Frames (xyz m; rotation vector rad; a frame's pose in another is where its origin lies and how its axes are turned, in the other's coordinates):
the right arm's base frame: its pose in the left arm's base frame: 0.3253 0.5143 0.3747 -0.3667 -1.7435 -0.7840
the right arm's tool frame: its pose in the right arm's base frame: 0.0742 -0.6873 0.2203 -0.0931 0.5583 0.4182
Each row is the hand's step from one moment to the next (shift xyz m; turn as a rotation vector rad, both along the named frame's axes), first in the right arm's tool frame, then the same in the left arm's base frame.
Working: the right arm's tool frame: its pose in the left arm's base frame: -0.2751 0.1493 0.1937 -0.5002 -1.0633 -0.5889

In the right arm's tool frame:
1: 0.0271 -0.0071 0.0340 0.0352 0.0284 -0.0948
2: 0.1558 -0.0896 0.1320 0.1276 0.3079 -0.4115
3: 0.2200 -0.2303 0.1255 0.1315 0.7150 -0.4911
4: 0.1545 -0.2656 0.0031 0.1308 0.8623 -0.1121
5: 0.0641 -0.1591 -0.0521 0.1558 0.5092 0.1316
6: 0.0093 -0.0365 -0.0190 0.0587 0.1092 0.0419
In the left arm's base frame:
1: -0.0172 0.0109 0.0391 0.0937 -0.0466 -0.0090
2: -0.0896 -0.0139 0.2037 0.5200 -0.0603 -0.0800
3: -0.1554 -0.1355 0.2733 0.8435 0.1902 -0.1482
4: -0.1223 -0.2266 0.1677 0.6926 0.5417 -0.0104
5: -0.0482 -0.1644 0.0528 0.3078 0.4302 0.1452
6: -0.0084 -0.0411 0.0044 0.0662 0.0958 0.0597

